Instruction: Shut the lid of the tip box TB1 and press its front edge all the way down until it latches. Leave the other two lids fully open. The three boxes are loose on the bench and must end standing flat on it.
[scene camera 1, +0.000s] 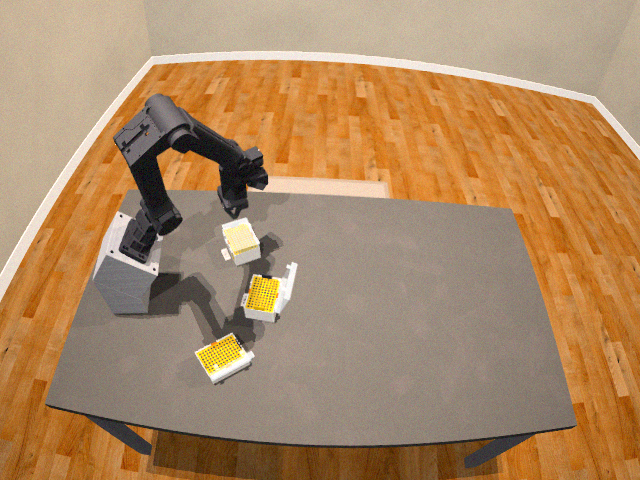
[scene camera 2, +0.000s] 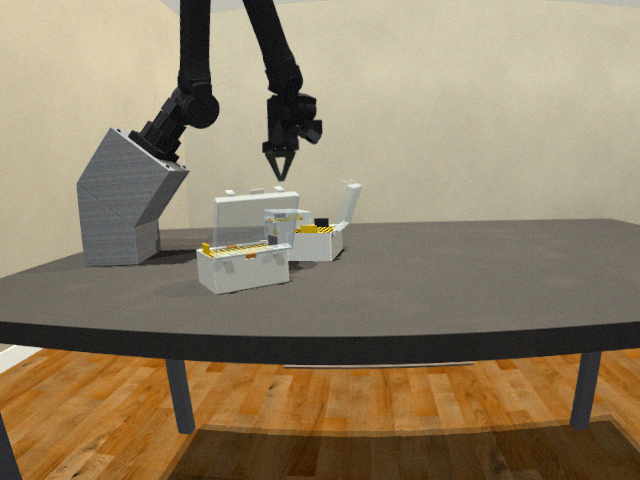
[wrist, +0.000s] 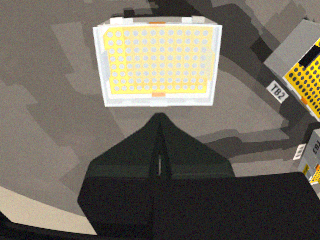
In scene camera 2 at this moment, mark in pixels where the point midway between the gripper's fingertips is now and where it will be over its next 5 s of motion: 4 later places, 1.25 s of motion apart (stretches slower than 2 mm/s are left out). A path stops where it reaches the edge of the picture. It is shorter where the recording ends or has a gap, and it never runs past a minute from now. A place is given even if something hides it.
My gripper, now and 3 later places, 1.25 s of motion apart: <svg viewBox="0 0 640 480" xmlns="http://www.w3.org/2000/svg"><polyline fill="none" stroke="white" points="281,181 272,203 273,210 272,203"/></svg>
